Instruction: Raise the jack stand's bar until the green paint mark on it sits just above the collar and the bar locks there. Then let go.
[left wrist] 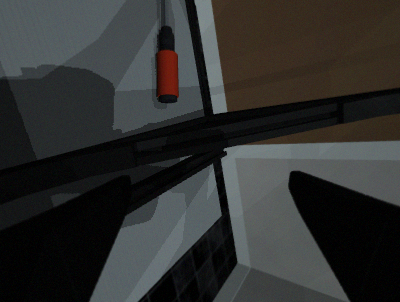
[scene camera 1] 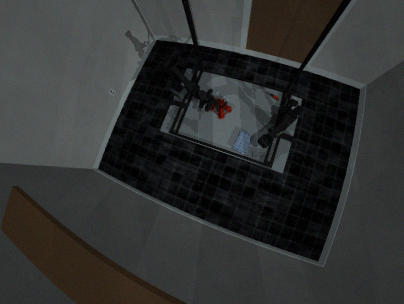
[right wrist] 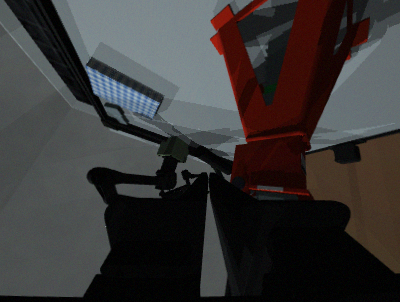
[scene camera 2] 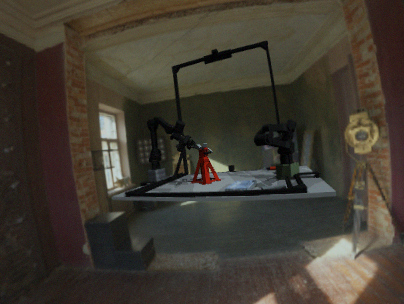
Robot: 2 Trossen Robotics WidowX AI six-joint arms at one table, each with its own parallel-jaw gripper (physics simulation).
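Frame: origin at the left arm's base, x ahead, y left, z up, level; centimetres.
Where they show: left gripper, between the fingertips: (left wrist: 210,180) (scene camera 1: 286,105); right gripper, between the fingertips: (scene camera 1: 217,104) (right wrist: 207,177) (scene camera 2: 199,149); left arm's base, origin of its link: (right wrist: 171,158) (scene camera 2: 287,163); right arm's base, origin of its link: (scene camera 1: 178,88) (scene camera 2: 156,168).
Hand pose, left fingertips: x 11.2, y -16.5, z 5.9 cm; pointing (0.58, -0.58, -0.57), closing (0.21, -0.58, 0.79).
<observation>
Things, the pixels of their centre, and the offset from my left fingertips. "spot": a spot on its surface instead. Level surfaces: height alone.
- table, height of its surface: dz -14.6 cm
- small green patch, a spot on its surface: (right wrist: 270,89) spot: dx +36.0, dy +43.9, dz -3.9 cm
- dark lever, a spot on its surface: (right wrist: 214,159) spot: dx +30.7, dy +44.8, dz +5.6 cm
- screwdriver with an orange handle, middle of its body: (left wrist: 166,44) (scene camera 1: 271,95) dx +17.7, dy -4.3, dz -13.3 cm
- blue checked block, middle of its body: (right wrist: 127,95) (scene camera 2: 241,186) (scene camera 1: 242,142) dx -1.8, dy +47.1, dz -13.4 cm
The red jack stand (scene camera 1: 222,114) (scene camera 2: 204,171) (right wrist: 270,165) stands upright on the table (scene camera 1: 205,129). In the right wrist view a small green patch (right wrist: 270,89) shows low between its legs; whether it is the paint mark I cannot tell. A dark lever (right wrist: 214,159) sticks out beside the collar. The pale bar top is mostly hidden behind a finger. My right gripper (right wrist: 207,177) is shut with nothing between its fingers, close beside the stand's top; contact is unclear. My left gripper (left wrist: 210,180) is open and empty, away from the stand.
A screwdriver with an orange handle (scene camera 1: 274,97) (left wrist: 167,74) lies near the table's far right edge. A blue checked block (scene camera 1: 242,142) (scene camera 2: 241,186) (right wrist: 125,92) lies near the front edge. Dark frame rails (scene camera 2: 220,192) border the table, with tall posts (scene camera 2: 177,95) behind.
</observation>
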